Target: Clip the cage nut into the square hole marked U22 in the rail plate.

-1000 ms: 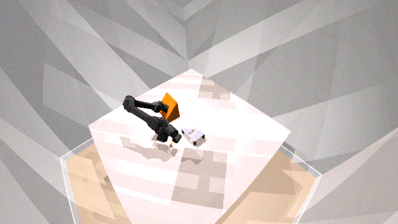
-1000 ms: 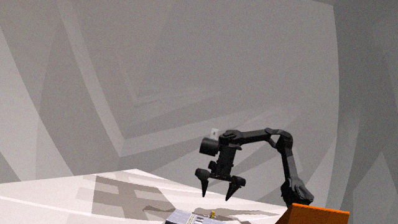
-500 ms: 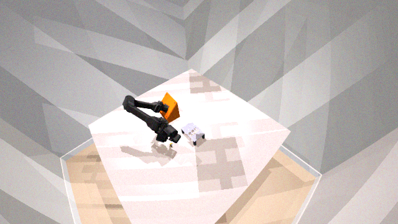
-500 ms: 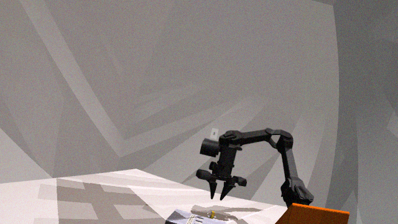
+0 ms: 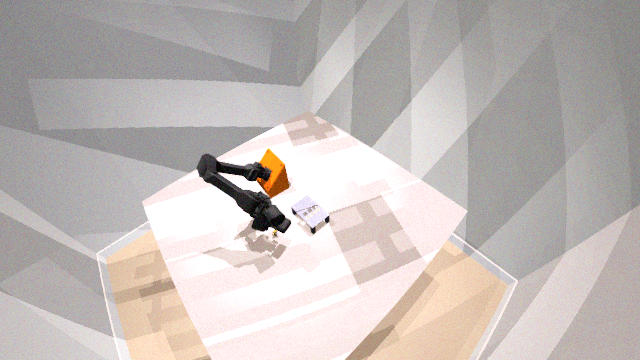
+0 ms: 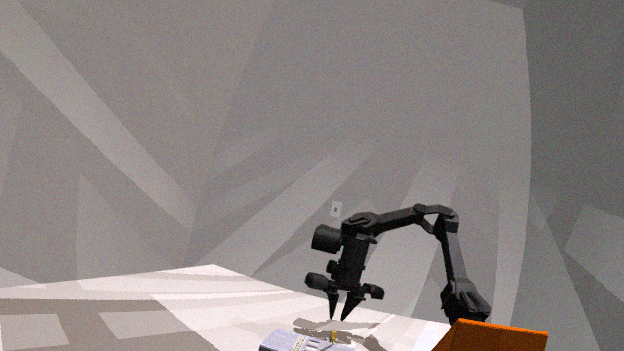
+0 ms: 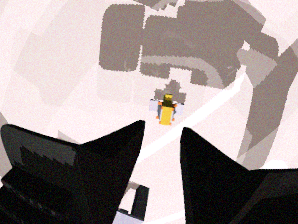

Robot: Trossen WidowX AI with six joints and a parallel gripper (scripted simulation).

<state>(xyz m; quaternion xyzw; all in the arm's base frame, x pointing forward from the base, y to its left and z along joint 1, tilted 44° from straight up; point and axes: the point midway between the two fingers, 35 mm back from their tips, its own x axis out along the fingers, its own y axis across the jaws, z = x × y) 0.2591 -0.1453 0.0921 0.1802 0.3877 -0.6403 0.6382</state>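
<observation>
My gripper tip is 50 mm above the brass cage nut.
</observation>
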